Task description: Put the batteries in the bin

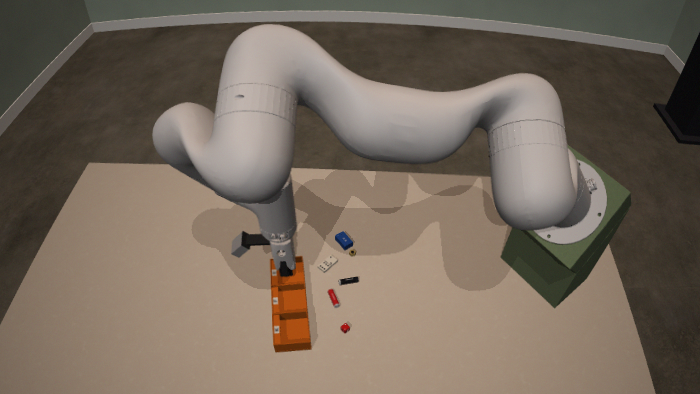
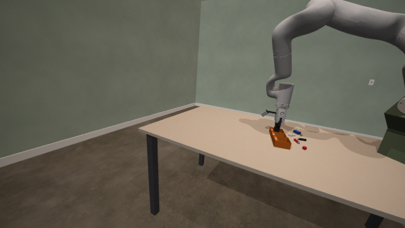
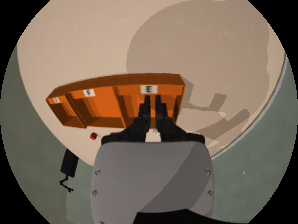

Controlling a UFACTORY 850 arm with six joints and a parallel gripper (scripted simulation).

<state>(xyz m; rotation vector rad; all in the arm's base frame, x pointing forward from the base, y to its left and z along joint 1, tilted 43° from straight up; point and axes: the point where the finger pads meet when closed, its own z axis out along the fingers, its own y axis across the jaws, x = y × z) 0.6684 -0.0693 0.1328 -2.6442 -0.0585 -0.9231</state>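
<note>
My hand is 20 mm past the orange bin, 90 mm to the right of it and 20 mm above it. From my hand the other things lie so: red cylindrical battery: 120 mm behind, 60 mm to the left, 30 mm below; white domino-like tile: 100 mm behind, 40 mm to the right, 30 mm below; black battery: 160 mm behind, 10 mm to the left, 30 mm below.
</note>
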